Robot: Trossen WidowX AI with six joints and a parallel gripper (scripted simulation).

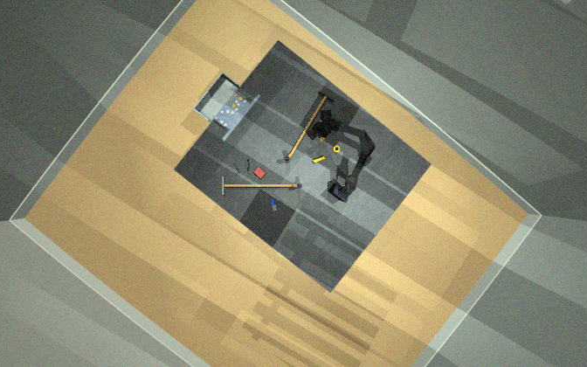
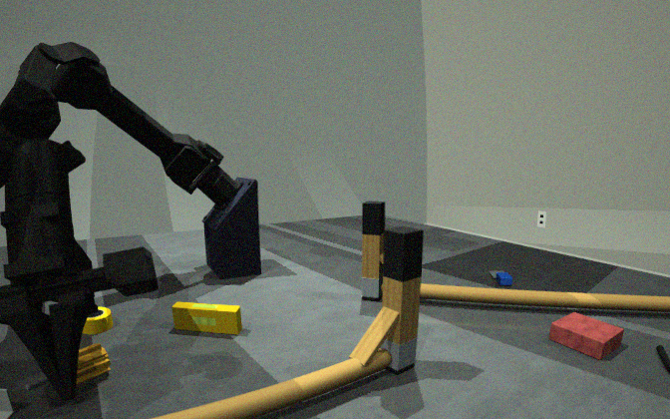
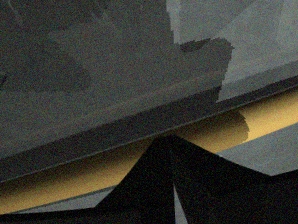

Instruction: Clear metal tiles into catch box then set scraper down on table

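My gripper tip is now 3 cm short of the scraper, 2 cm to the right of it and 2 cm below it. Round my gripper tip: yellow-handled screwdriver: 10 cm behind, 3 cm below; then yellow tape ring: 24 cm behind, 3 cm below, 1 cm to the left; then yellow level: 18 cm behind, 16 cm to the left, 2 cm below.
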